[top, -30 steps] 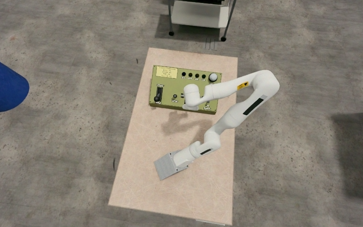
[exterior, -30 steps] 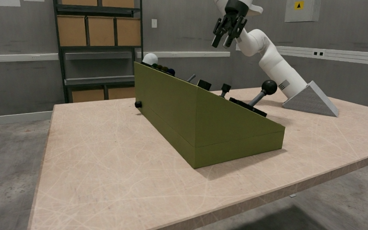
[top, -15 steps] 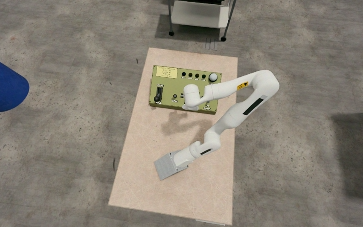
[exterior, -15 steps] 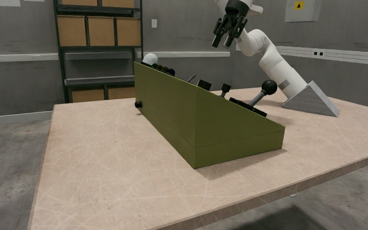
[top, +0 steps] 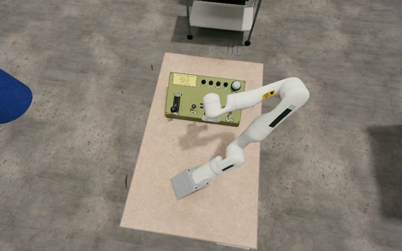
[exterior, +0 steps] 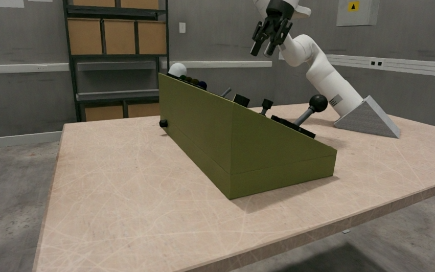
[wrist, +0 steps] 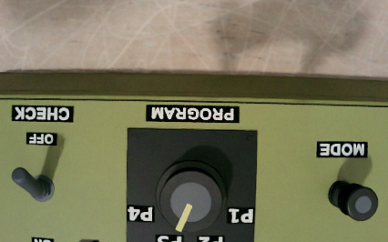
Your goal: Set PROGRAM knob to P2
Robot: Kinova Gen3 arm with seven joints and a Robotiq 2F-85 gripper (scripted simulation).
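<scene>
My gripper is now 14 cm above the thin toggle, 13 cm to the left of it and 2 cm short of it. The rest, counted from my hand: black ball-topped lever: 22 cm to the left, 13 cm below, 11 cm ahead; then small black knob: 14 cm below, 10 cm to the left, 10 cm ahead.
</scene>
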